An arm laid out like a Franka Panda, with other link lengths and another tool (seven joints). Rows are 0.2 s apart.
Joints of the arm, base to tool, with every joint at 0 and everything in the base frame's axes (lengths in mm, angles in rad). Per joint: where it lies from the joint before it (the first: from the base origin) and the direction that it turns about. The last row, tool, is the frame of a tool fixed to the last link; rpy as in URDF.
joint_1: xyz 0 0 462.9 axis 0 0 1
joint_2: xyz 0 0 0 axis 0 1 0
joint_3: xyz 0 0 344.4 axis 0 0 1
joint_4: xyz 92.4 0 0 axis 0 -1 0
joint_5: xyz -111.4 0 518.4 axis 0 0 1
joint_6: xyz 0 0 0 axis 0 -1 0
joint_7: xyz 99.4 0 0 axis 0 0 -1
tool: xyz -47 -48 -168.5 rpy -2.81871 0 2.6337
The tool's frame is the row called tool.
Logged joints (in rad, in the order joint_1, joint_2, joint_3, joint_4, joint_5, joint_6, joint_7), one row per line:
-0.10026 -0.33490 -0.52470 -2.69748 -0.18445 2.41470 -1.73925
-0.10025 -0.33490 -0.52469 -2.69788 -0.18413 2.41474 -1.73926
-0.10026 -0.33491 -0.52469 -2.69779 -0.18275 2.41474 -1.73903
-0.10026 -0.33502 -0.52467 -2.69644 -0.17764 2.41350 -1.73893
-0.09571 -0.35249 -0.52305 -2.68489 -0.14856 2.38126 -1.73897
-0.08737 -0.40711 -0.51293 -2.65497 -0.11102 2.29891 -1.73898
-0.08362 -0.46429 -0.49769 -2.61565 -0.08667 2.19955 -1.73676
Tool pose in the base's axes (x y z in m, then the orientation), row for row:
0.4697 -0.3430 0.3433 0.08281 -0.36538 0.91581 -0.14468
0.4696 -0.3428 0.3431 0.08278 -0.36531 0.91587 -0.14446
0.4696 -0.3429 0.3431 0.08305 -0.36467 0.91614 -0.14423
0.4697 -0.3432 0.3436 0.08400 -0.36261 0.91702 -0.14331
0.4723 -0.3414 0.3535 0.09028 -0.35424 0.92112 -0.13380
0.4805 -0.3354 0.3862 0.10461 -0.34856 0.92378 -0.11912
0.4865 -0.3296 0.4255 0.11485 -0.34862 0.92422 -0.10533
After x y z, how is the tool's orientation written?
As a quaternion, w x y z.
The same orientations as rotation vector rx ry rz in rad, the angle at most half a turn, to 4 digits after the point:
-1.0910 2.7346 -0.4320
-1.0909 2.7349 -0.4314
-1.0888 2.7352 -0.4306
-1.0820 2.7363 -0.4276
-1.0531 2.7384 -0.3978
-1.0276 2.7235 -0.3512
-1.0217 2.7087 -0.3087

